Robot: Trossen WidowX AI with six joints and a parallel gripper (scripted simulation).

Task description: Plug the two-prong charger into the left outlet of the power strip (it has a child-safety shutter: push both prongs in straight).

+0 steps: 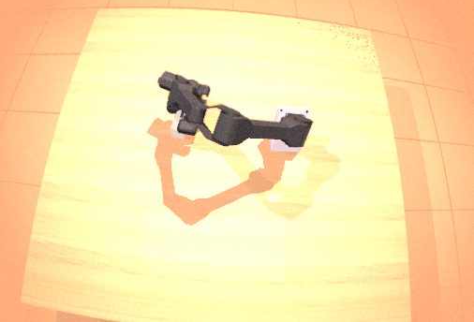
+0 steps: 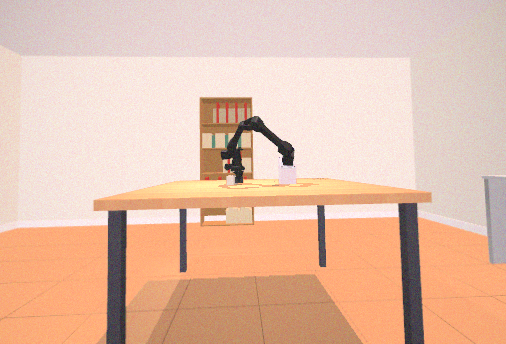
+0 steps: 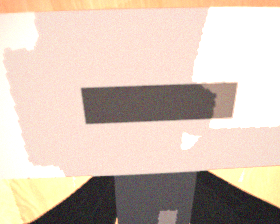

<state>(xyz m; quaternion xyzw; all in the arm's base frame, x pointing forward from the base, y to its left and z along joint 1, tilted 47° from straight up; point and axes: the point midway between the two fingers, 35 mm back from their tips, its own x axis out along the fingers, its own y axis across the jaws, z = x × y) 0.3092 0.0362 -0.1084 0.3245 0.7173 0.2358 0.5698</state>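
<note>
My gripper tip is 2 cm short of the dark grey charger and 1 cm below it.
</note>
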